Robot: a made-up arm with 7 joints.
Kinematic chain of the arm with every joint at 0, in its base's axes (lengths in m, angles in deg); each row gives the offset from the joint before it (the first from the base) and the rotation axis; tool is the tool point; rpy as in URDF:
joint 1: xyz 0 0 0.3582 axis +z
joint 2: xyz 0 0 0 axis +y
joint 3: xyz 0 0 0.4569 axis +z
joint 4: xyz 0.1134 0 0 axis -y
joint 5: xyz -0.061 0 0.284 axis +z
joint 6: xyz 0 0 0 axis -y
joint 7: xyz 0.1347 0 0 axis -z
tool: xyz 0 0 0 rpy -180 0 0
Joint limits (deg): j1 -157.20..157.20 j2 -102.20..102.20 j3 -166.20..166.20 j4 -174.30..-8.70 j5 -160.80..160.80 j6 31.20..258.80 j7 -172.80..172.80
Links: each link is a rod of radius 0.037 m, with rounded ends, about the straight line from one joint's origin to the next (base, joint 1, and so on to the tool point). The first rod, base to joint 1, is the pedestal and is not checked.
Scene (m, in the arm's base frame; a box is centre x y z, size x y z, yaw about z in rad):
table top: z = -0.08
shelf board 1: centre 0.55 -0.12 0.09 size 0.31 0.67 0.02 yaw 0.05
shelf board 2: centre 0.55 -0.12 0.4 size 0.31 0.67 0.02 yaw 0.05
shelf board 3: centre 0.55 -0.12 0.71 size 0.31 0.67 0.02 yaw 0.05
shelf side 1: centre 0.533 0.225 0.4 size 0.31 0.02 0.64 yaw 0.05
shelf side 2: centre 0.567 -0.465 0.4 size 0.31 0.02 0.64 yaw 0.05
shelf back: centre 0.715 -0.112 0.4 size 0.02 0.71 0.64 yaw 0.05
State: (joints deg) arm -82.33 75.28 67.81 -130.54 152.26 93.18 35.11
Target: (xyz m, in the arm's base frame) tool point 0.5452 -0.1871 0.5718
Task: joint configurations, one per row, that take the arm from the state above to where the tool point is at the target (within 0.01 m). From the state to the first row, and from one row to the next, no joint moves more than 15 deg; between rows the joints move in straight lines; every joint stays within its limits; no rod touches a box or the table.
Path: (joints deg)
1: -89.84 72.17 65.78 -139.69 152.44 97.00 35.11
2: -97.34 69.07 63.74 -148.83 152.63 100.82 35.11
3: -101.54 69.86 77.61 -148.55 152.70 99.14 35.11
4: -105.74 70.65 91.47 -148.26 152.76 97.45 35.11
5: -109.94 71.44 105.33 -147.97 152.83 95.77 35.11
6: -114.14 72.23 119.19 -147.68 152.90 94.08 35.11
7: -103.55 67.93 111.22 -137.36 152.59 91.39 35.11
8: -92.97 63.62 103.26 -127.05 152.27 88.70 35.11
9: -82.39 59.32 95.29 -116.73 151.96 86.01 35.11

